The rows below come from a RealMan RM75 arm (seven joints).
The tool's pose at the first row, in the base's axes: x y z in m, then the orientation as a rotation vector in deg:
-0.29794, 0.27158, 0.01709, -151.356, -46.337, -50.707
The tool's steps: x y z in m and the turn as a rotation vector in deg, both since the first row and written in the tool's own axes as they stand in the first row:
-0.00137, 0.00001, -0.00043, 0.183, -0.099, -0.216
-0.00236, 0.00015, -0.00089, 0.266, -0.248, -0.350
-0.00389, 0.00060, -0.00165, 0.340, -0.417, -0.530
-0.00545, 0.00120, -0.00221, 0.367, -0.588, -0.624
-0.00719, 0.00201, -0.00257, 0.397, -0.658, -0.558
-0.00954, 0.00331, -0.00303, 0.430, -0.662, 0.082
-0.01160, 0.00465, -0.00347, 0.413, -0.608, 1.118
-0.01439, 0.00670, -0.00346, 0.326, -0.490, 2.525
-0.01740, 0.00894, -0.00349, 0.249, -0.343, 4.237
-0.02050, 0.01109, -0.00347, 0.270, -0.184, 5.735
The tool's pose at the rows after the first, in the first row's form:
-0.29905, 0.27082, 0.01659, -151.225, -46.704, -50.522
-0.29985, 0.27011, 0.01633, -151.226, -46.945, -50.316
-0.30097, 0.26879, 0.01597, -151.240, -47.252, -50.103
-0.30193, 0.26742, 0.01543, -151.310, -47.430, -49.895
-0.30279, 0.26587, 0.01460, -151.341, -47.362, -49.772
-0.30383, 0.26363, 0.01346, -151.429, -46.481, -49.586
-0.30464, 0.26148, 0.01247, -151.583, -45.025, -49.404
-0.30531, 0.25861, 0.01065, -151.800, -43.023, -49.246
-0.30604, 0.25548, 0.00871, -152.008, -40.596, -49.032
-0.30685, 0.25241, 0.00669, -152.068, -38.492, -48.821

